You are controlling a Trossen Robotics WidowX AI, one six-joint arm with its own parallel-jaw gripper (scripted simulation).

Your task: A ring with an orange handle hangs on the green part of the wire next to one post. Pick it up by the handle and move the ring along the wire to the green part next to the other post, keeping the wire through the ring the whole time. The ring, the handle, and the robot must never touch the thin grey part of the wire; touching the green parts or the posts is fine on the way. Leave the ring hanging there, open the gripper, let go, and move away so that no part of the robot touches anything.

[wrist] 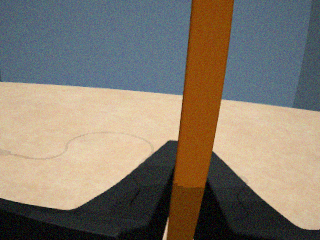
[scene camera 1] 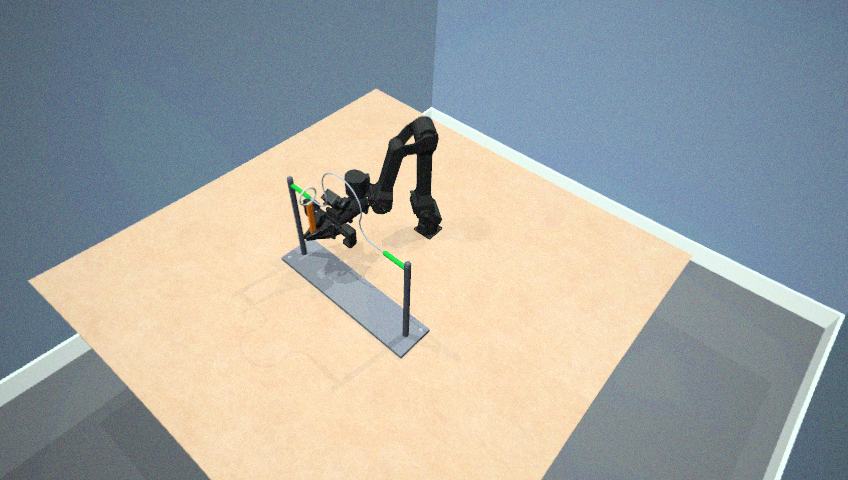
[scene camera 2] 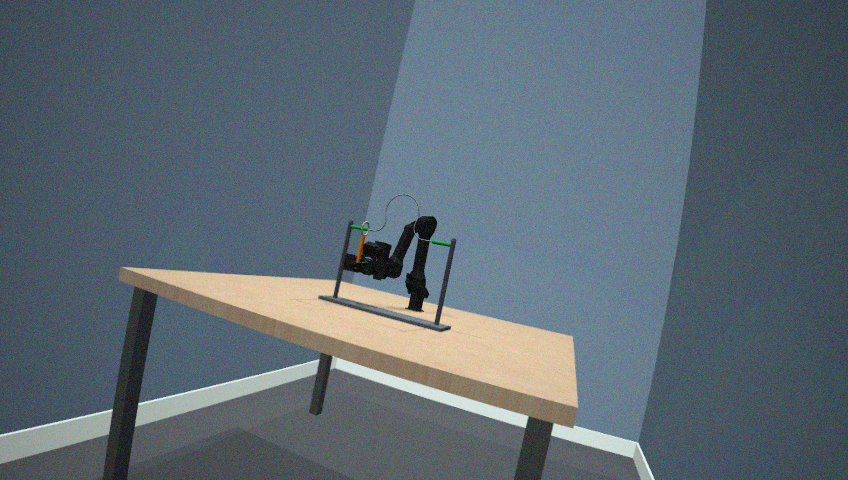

Labels:
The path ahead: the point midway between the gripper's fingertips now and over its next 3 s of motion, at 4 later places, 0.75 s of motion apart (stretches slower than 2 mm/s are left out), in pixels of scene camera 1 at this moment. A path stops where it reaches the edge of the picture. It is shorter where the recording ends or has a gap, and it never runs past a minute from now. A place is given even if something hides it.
My gripper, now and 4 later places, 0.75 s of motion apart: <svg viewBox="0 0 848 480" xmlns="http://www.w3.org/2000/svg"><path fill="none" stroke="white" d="M304 238L311 243L326 253L345 256L373 235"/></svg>

